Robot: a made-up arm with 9 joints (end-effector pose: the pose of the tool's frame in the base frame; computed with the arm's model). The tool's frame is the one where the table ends. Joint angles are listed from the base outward.
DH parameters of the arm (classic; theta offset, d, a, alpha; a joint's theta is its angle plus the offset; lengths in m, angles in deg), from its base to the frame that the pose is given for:
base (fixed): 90 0.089 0 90
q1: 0 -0.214 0.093 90
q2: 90 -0.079 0.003 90
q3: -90 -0.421 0.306 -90
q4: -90 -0.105 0.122 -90
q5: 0 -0.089 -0.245 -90
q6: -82.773 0 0.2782 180
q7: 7.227 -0.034 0.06 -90
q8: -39.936 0 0.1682 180
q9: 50.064 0.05 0.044 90
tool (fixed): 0 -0.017 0 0
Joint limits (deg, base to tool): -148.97..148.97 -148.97..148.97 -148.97..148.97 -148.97..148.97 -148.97..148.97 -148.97..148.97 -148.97..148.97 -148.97..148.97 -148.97..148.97
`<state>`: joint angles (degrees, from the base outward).
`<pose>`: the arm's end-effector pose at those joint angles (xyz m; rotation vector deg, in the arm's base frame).
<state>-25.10 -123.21 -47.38 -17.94 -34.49 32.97 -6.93 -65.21 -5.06</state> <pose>0.2696 0.1993 0.3424 -40.91 16.81 54.59</pose>
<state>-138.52 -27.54 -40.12 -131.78 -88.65 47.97 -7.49 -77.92 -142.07</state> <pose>-0.2630 0.4389 0.1312 1.48 72.09 -27.78</pose>
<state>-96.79 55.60 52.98 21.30 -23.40 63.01 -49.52 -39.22 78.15</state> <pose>-0.3040 0.2819 0.3175 -19.70 -50.00 130.61</pose>
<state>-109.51 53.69 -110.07 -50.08 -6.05 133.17 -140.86 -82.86 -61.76</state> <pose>-0.6968 0.1477 0.2282 -105.64 -68.29 83.70</pose>
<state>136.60 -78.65 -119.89 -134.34 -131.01 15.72 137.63 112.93 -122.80</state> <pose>0.4272 -0.1324 0.1665 91.94 -54.14 -127.82</pose>
